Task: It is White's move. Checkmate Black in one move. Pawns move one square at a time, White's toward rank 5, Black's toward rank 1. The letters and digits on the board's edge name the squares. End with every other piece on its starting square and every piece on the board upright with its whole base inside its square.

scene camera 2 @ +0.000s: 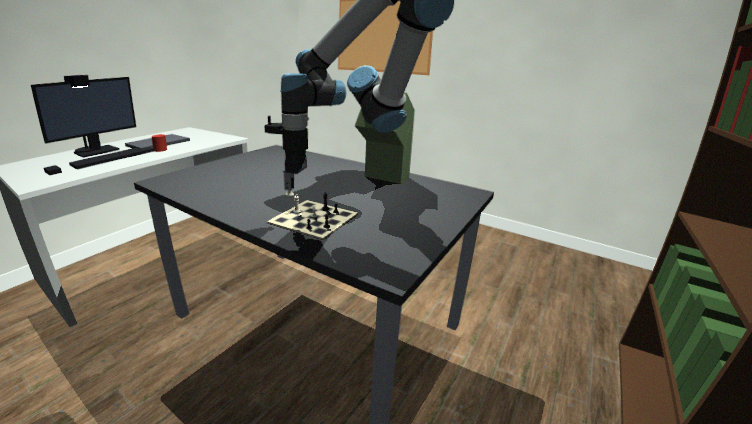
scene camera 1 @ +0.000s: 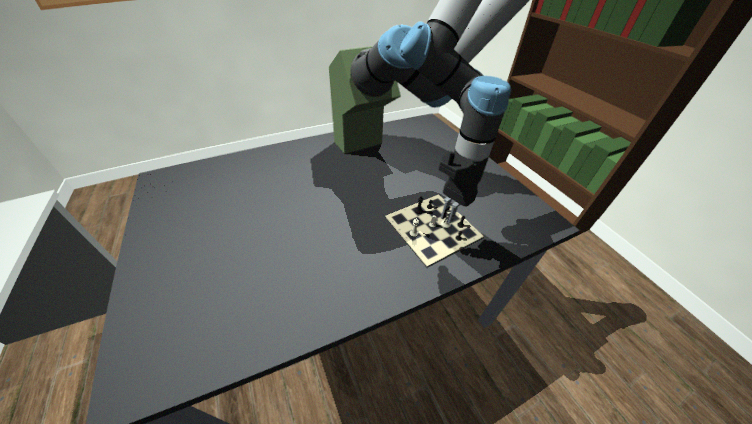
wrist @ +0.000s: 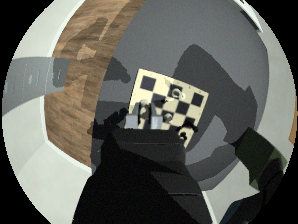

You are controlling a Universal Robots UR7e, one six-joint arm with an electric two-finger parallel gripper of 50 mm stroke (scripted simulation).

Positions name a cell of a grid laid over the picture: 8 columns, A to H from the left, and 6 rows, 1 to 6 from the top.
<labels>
my gripper: scene camera 2 D3; scene camera 1 E4; wrist D3
chessboard: scene camera 2 D4; scene camera 1 E4; wrist E3
</labels>
